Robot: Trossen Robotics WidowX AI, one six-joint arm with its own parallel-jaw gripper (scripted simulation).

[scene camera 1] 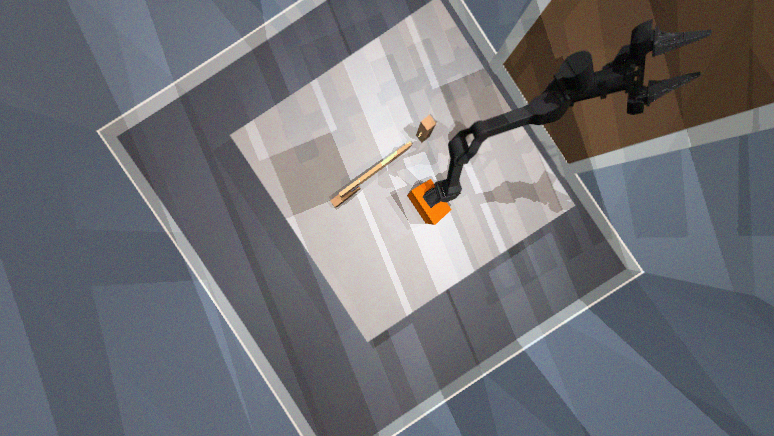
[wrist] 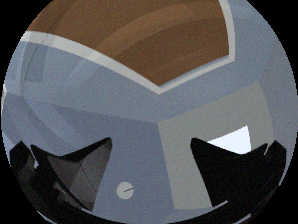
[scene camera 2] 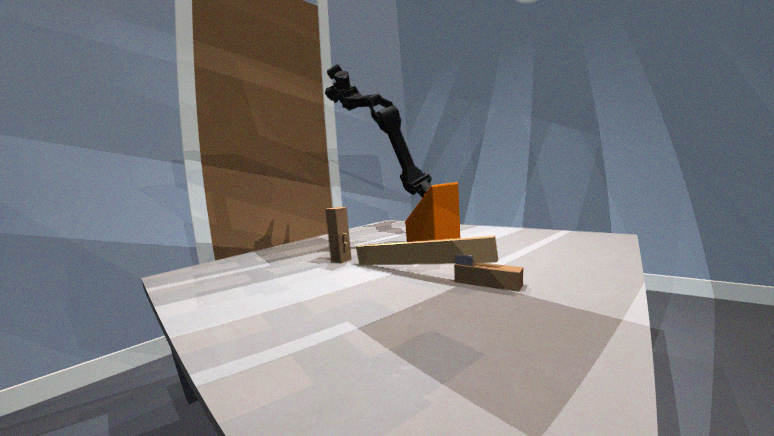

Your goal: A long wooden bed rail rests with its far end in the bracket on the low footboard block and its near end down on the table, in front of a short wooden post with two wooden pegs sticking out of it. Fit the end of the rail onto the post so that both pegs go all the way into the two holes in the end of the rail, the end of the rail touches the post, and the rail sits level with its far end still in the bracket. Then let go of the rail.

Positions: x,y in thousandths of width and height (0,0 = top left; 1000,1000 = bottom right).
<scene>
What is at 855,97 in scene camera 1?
My gripper.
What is my gripper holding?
Nothing.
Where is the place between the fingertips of my gripper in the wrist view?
512,641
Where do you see a long wooden rail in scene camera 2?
625,572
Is my gripper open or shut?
Open.
</scene>
